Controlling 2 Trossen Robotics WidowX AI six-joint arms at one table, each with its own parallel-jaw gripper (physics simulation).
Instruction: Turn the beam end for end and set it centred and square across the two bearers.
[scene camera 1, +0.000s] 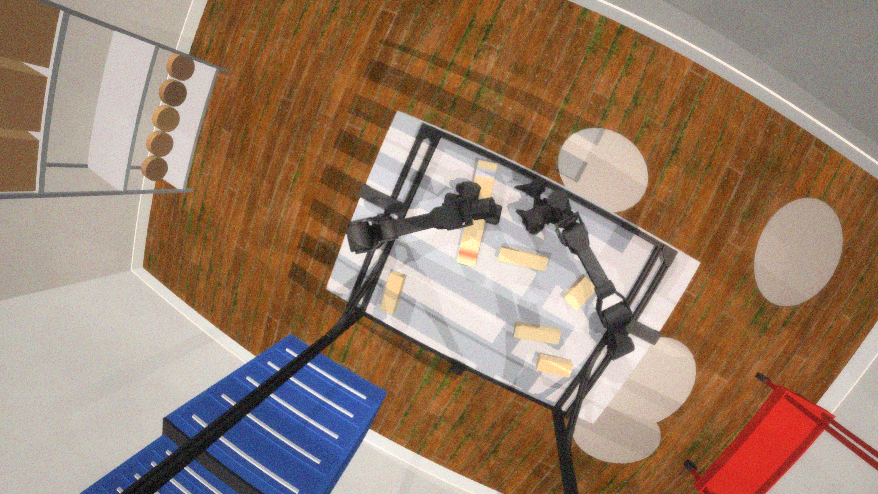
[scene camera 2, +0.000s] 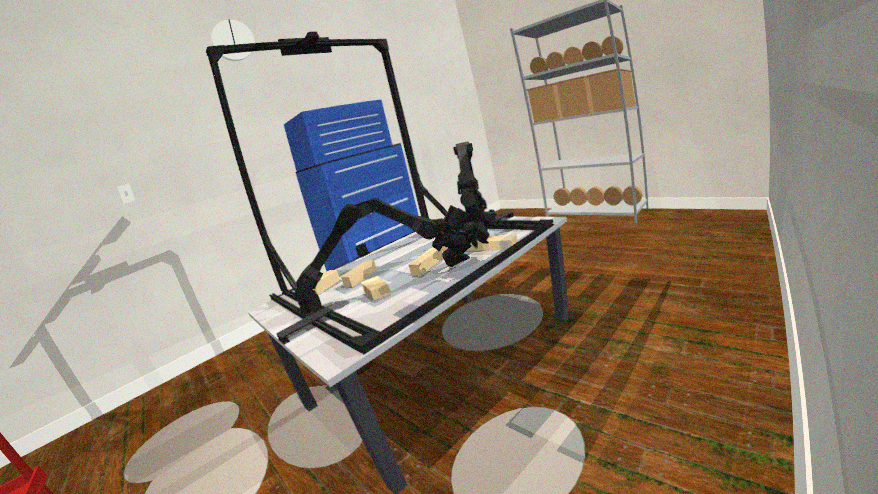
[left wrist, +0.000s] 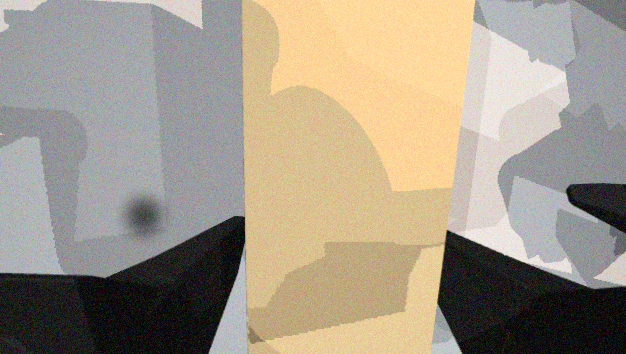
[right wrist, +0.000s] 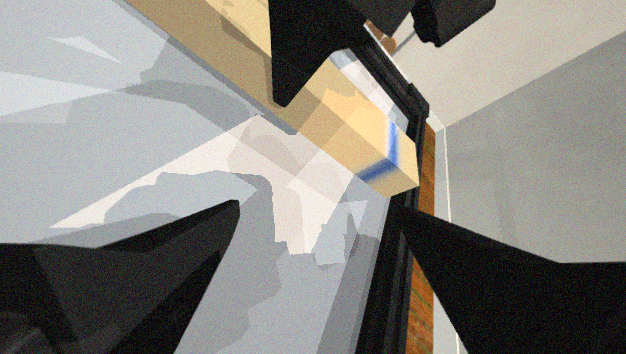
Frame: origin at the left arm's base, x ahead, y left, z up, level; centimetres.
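Seen in the pictures: left gripper, fingertip midpoint: (scene camera 2: 480, 246) (left wrist: 330, 229) (right wrist: 289, 89); right gripper, fingertip midpoint: (scene camera 1: 515, 198) (scene camera 2: 478, 249) (right wrist: 321, 210); right arm's base, origin of the base link: (scene camera 2: 311, 310).
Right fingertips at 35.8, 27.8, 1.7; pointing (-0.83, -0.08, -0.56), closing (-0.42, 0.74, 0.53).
A point is followed by its place in that frame, as x, y, z.
The long wooden beam (scene camera 1: 471, 236) @(28.1, 10.0, 1.9) (scene camera 2: 504, 241) @(26.1, 32.8, 1.5) (left wrist: 350, 125) @(24.5, 24.4, 1.9) (right wrist: 360, 125) @(26.3, 27.1, 1.9) lies left of the table's middle in scene camera 1, its blue-banded end toward the top and its red-banded end toward the bottom. My left gripper (scene camera 1: 486, 210) @(26.0, 20.5, -1.1) (left wrist: 330, 229) @(26.0, 20.5, -1.1) is shut across the beam's middle, with a finger against each side. My right gripper (scene camera 1: 520, 199) @(35.8, 27.8, 1.7) (right wrist: 321, 210) @(35.8, 27.8, 1.7) is open and empty, to the right of the beam's blue end. Several shorter wooden blocks lie about; I cannot tell which two are the bearers. One block (scene camera 1: 523, 258) @(46.9, 11.4, 2.5) (scene camera 2: 423, 264) @(51.4, 14.4, 1.2) lies right of the beam's red end.
More blocks lie at the lower left (scene camera 1: 392, 292) @(11.6, -20.9, 2.8), near the right arm (scene camera 1: 577, 292), and at the lower right, one (scene camera 1: 537, 333) @(64.1, -9.9, 2.5) above another (scene camera 1: 554, 365) @(75.9, -17.8, 3.1). A black frame (scene camera 1: 540, 175) @(39.7, 37.9, 0.1) runs around the table (scene camera 1: 678, 276) @(101.5, 30.7, -1.9). Both arms reach in from its sides.
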